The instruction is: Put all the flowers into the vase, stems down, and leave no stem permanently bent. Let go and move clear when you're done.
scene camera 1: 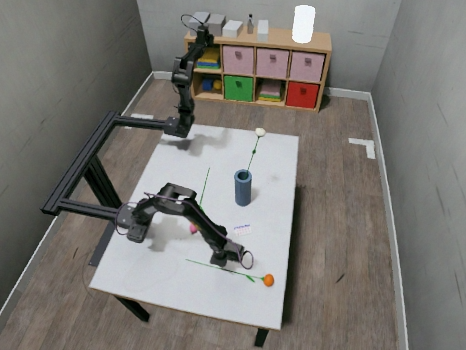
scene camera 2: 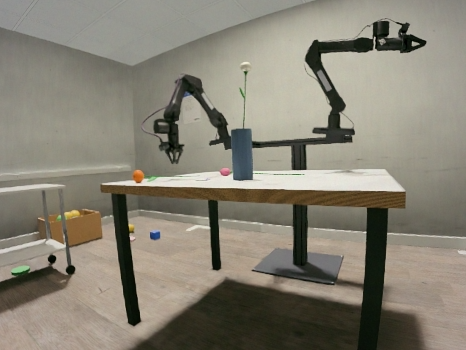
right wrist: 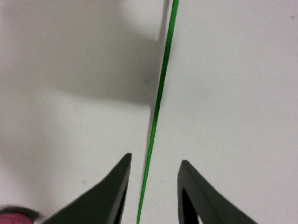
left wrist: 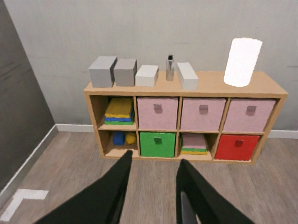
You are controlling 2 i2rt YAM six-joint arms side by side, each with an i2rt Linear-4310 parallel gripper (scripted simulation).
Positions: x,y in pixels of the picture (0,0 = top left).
Scene:
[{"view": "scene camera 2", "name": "blue vase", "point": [241,139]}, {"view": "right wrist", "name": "my right gripper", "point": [155,164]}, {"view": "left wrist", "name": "my left gripper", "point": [155,162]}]

